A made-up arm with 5 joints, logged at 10 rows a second.
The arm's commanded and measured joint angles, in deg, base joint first. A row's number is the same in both.
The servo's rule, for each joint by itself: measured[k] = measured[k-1] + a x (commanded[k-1-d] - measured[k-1]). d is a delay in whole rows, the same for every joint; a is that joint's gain. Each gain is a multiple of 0.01, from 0.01 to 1. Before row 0 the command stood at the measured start. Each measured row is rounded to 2 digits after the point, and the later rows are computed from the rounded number. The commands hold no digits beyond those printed.
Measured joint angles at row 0:
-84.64 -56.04 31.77 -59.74 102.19
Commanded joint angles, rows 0 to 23:
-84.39 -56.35 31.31 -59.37 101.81
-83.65 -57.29 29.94 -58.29 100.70
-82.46 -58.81 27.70 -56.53 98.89
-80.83 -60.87 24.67 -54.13 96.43
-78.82 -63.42 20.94 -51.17 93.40
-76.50 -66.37 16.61 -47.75 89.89
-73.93 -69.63 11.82 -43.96 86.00
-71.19 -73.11 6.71 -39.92 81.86
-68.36 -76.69 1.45 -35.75 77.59
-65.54 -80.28 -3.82 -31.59 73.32
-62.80 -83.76 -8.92 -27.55 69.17
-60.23 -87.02 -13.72 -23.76 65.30
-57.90 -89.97 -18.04 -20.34 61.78
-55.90 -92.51 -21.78 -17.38 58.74
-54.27 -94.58 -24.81 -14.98 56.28
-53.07 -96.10 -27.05 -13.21 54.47
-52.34 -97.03 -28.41 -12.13 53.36
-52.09 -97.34 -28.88 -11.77 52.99
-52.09 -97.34 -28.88 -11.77 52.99
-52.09 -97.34 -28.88 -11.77 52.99
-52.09 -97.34 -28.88 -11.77 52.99
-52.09 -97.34 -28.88 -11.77 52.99
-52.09 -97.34 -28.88 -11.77 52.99
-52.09 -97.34 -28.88 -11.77 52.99
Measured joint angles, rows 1 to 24:
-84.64 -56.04 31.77 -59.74 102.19
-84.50 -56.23 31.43 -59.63 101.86
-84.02 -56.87 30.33 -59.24 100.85
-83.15 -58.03 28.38 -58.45 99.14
-81.85 -59.73 25.63 -57.20 96.78
-80.15 -61.94 22.16 -55.45 93.84
-78.11 -64.60 18.05 -53.22 90.40
-75.77 -67.62 13.44 -50.53 86.57
-73.21 -70.91 8.46 -47.45 82.47
-70.49 -74.38 3.27 -44.06 78.22
-67.72 -77.92 -1.98 -40.44 73.96
-64.96 -81.42 -7.12 -36.70 69.79
-62.31 -84.78 -12.00 -32.95 65.88
-59.84 -87.89 -16.47 -29.29 62.31
-57.63 -90.66 -20.40 -25.84 59.20
-55.75 -93.01 -23.66 -22.69 56.66
-54.25 -94.86 -26.17 -19.94 54.75
-53.18 -96.16 -27.83 -17.68 53.54
-52.57 -96.87 -28.61 -15.97 53.06
-52.30 -97.15 -28.81 -14.75 53.00
-52.18 -97.26 -28.86 -13.89 52.99
-52.13 -97.31 -28.87 -13.28 52.99
-52.11 -97.33 -28.88 -12.84 52.99
-52.10 -97.34 -28.88 -12.53 52.99
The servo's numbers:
d 1
a 0.56 0.60 0.74 0.29 0.87

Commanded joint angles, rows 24 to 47:
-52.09 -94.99 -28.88 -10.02 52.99
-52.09 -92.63 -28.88 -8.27 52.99
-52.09 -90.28 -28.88 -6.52 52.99
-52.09 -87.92 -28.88 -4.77 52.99
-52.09 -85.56 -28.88 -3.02 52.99
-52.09 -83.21 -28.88 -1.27 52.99
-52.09 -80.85 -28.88 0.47 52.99
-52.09 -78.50 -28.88 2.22 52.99
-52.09 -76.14 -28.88 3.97 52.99
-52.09 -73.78 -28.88 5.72 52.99
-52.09 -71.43 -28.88 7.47 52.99
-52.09 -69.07 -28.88 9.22 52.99
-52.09 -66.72 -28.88 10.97 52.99
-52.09 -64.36 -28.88 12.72 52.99
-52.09 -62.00 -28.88 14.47 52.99
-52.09 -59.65 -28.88 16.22 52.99
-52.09 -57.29 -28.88 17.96 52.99
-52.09 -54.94 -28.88 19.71 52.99
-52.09 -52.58 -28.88 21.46 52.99
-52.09 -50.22 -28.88 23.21 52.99
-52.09 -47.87 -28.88 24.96 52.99
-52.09 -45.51 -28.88 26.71 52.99
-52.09 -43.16 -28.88 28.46 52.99
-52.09 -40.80 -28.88 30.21 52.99
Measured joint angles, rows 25 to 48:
-52.09 -97.34 -28.88 -12.31 52.99
-52.09 -95.93 -28.88 -11.65 52.99
-52.09 -93.95 -28.88 -10.67 52.99
-52.09 -91.75 -28.88 -9.47 52.99
-52.09 -89.45 -28.88 -8.11 52.99
-52.09 -87.12 -28.88 -6.63 52.99
-52.09 -84.77 -28.88 -5.08 52.99
-52.09 -82.42 -28.88 -3.47 52.99
-52.09 -80.07 -28.88 -1.82 52.99
-52.09 -77.71 -28.88 -0.14 52.99
-52.09 -75.35 -28.88 1.56 52.99
-52.09 -73.00 -28.88 3.27 52.99
-52.09 -70.64 -28.88 5.00 52.99
-52.09 -68.29 -28.88 6.73 52.99
-52.09 -65.93 -28.88 8.47 52.99
-52.09 -63.57 -28.88 10.21 52.99
-52.09 -61.22 -28.88 11.95 52.99
-52.09 -58.86 -28.88 13.69 52.99
-52.09 -56.51 -28.88 15.44 52.99
-52.09 -54.15 -28.88 17.19 52.99
-52.09 -51.79 -28.88 18.94 52.99
-52.09 -49.44 -28.88 20.69 52.99
-52.09 -47.08 -28.88 22.44 52.99
-52.09 -44.73 -28.88 24.19 52.99

